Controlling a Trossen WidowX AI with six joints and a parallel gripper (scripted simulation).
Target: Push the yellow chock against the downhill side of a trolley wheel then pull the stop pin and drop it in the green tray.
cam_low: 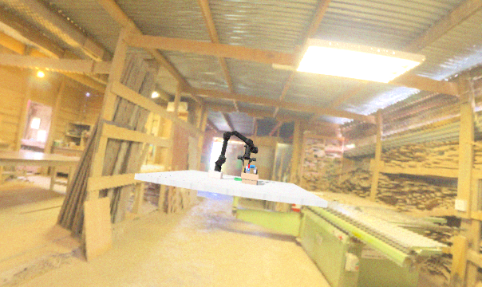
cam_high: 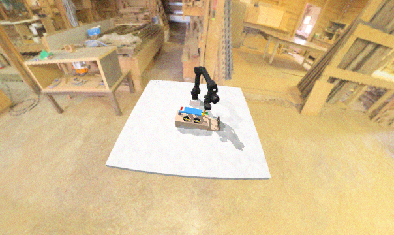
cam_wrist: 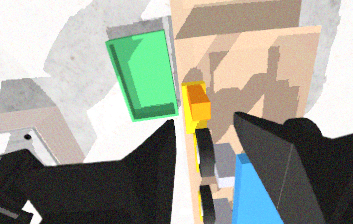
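My gripper tip is 230 mm to the left of the red-headed stop pin, 10 mm short of it and 10 mm above it. Also, from my gripper tip: ramp (120 mm to the right, 90 mm below, 40 mm ahead); yellow chock (60 mm below, 30 mm to the right); blue trolley (130 mm to the right, 40 mm ahead, 30 mm below).
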